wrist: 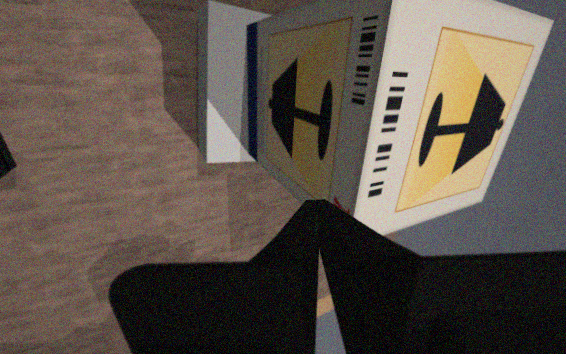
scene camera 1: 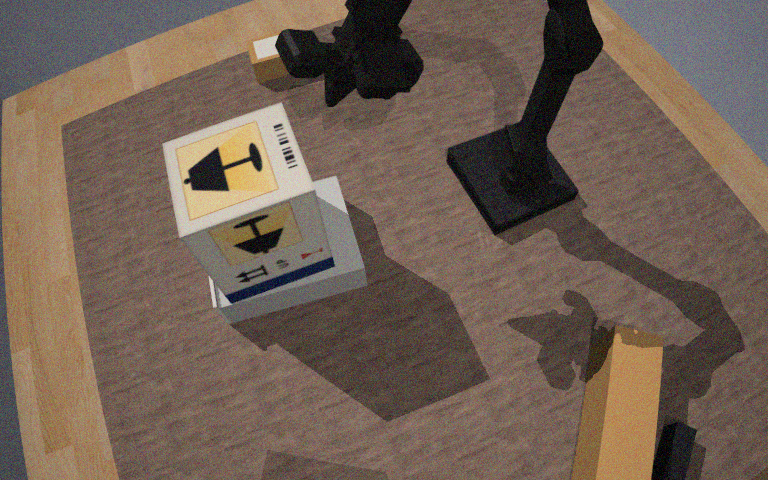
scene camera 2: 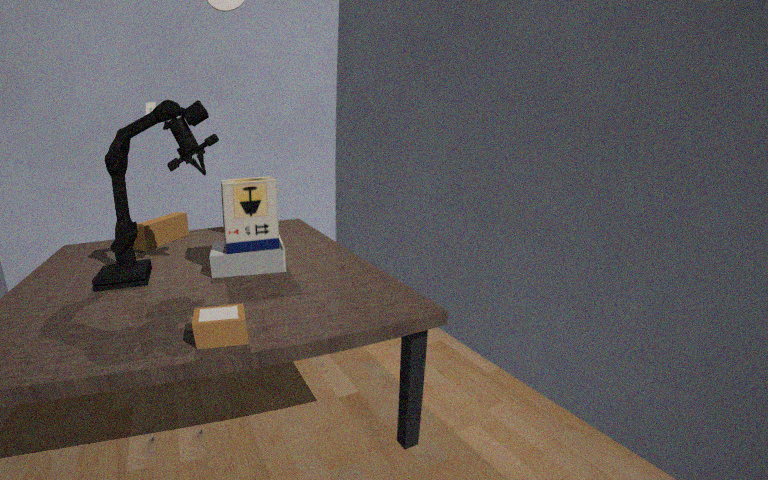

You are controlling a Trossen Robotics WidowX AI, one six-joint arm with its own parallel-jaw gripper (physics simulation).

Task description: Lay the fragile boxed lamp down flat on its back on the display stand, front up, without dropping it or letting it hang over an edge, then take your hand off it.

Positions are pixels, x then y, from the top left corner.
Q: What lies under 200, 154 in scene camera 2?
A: The gripper.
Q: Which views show the boxed lamp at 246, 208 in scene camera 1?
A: The wrist view, scene camera 1 and scene camera 2: all of them.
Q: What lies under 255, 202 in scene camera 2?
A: A boxed lamp.
